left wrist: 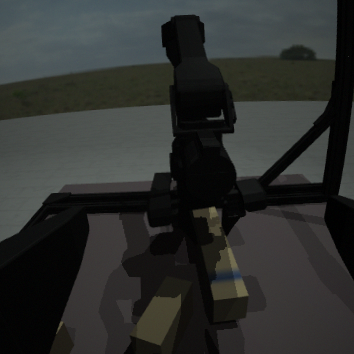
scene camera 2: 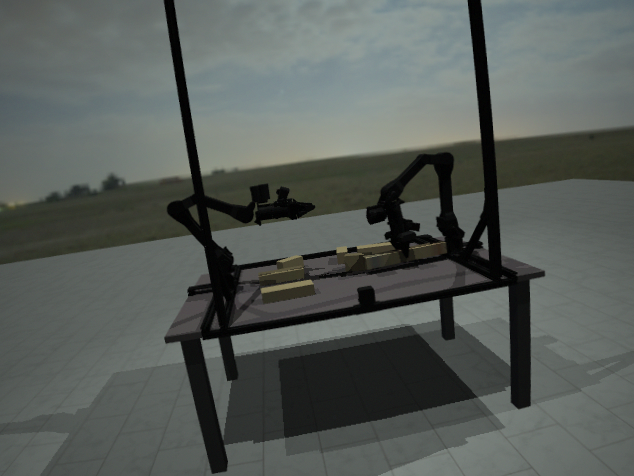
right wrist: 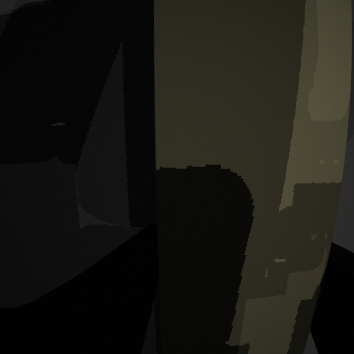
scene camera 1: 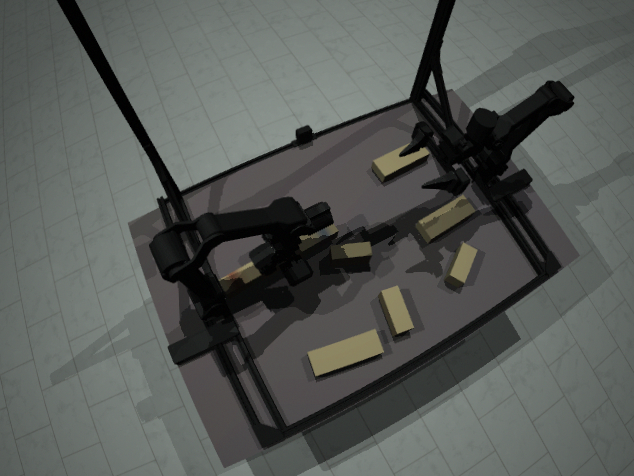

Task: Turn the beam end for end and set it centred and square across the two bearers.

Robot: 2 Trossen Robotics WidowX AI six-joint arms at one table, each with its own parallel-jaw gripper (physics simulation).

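Places are measured from the left arm's base along level axes (x ahead, y left, z up), in centimetres.
Where they show: left gripper, fingertip midpoint: (left wrist: 208, 213) (scene camera 2: 313, 205) (scene camera 1: 410, 170); right gripper, fingertip midpoint: (left wrist: 209, 240) (scene camera 2: 404, 257) (right wrist: 224, 237); left arm's base, link origin: (scene camera 1: 484, 173); right arm's base, link origin: (scene camera 2: 454, 251) (scene camera 1: 211, 306).
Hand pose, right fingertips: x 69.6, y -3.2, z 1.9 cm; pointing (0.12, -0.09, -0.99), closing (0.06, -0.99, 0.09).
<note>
Things, the pixels of their top centre, and the offset from my right fingertips.
- beam, top centre: (right wrist: 251, 283) (left wrist: 208, 223) (scene camera 1: 278, 254) (scene camera 2: 404, 248) dx +0.4, dy +0.1, dz +3.4 cm
- short tan block, top centre: (left wrist: 163, 306) (scene camera 1: 351, 250) (scene camera 2: 357, 254) dx -16.8, dy +7.1, dz +2.4 cm
- flat plank, top centre: (scene camera 1: 346, 352) (scene camera 2: 376, 245) dx -3.4, dy +29.3, dz -0.1 cm
The beam (scene camera 1: 241, 273) (scene camera 2: 428, 250) (left wrist: 225, 281) (right wrist: 218, 105) is a long tan bar with a blue band near one end and a reddish mark at the other. It lies slantwise at the left of the table in scene camera 1. My right gripper (scene camera 1: 287, 257) (scene camera 2: 405, 247) is shut on the beam near its middle and holds it low over the table top. My left gripper (scene camera 1: 413, 170) (scene camera 2: 306, 206) is open and empty, raised high at the far right corner. A short tan block (scene camera 1: 352, 250) (left wrist: 161, 312) sits right beside the banded end.
Several loose tan blocks lie on the table: one (scene camera 1: 400, 162) (scene camera 2: 287, 290) under the left gripper, one (scene camera 1: 444, 218), one (scene camera 1: 462, 264), one (scene camera 1: 396, 309), and a flat plank (scene camera 1: 345, 351) near the front. A black frame rail (scene camera 1: 410, 373) edges the table.
</note>
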